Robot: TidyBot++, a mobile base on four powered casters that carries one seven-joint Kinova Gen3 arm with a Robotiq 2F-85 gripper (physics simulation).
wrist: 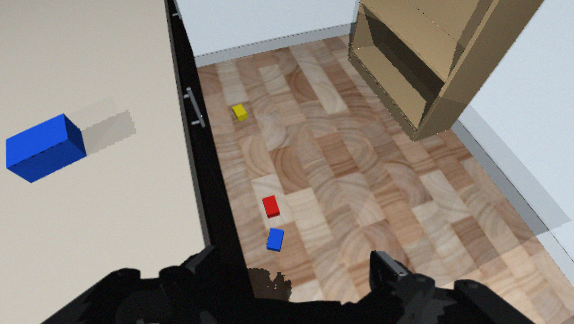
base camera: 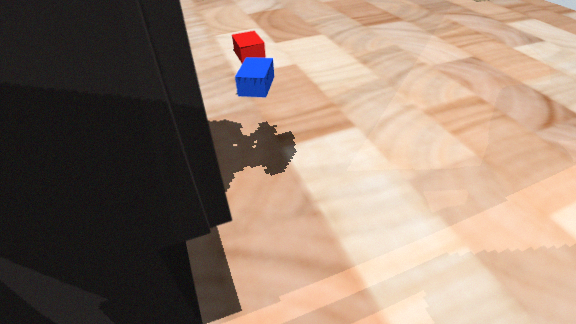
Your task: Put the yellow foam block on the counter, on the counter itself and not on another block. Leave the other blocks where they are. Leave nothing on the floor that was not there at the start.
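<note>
The yellow foam block lies on the wooden floor near the dark cabinet front, towards the back in the wrist view; it does not show in the base camera view. The counter has a pale top at the left of the wrist view. A larger-looking blue block sits on it. My gripper is open with nothing between its fingers, high above the floor beside the counter's edge and well short of the yellow block.
A red block and a blue block lie close together on the floor beside the dark cabinet. A wooden shelf unit stands at the back right by the wall.
</note>
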